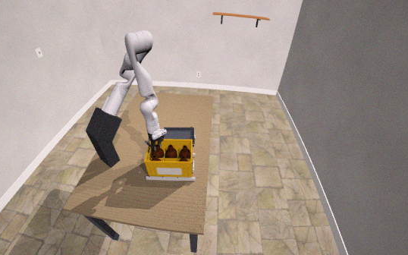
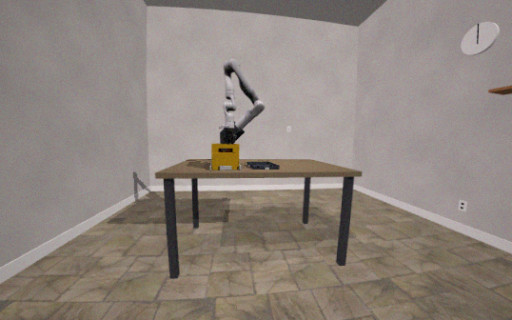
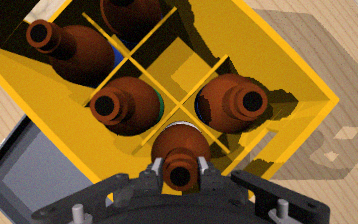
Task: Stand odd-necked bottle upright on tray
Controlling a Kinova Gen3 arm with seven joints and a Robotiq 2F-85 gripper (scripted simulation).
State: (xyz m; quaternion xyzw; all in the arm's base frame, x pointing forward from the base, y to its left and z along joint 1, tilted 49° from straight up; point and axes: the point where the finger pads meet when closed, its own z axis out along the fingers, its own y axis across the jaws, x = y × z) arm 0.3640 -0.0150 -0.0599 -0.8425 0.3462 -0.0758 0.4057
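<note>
My hand is 9 cm short of the yellow crate, 3 cm to the left of it and 7 cm above it. Round my hand: dark grey tray: 7 cm ahead, 26 cm to the left, 14 cm below.
</note>
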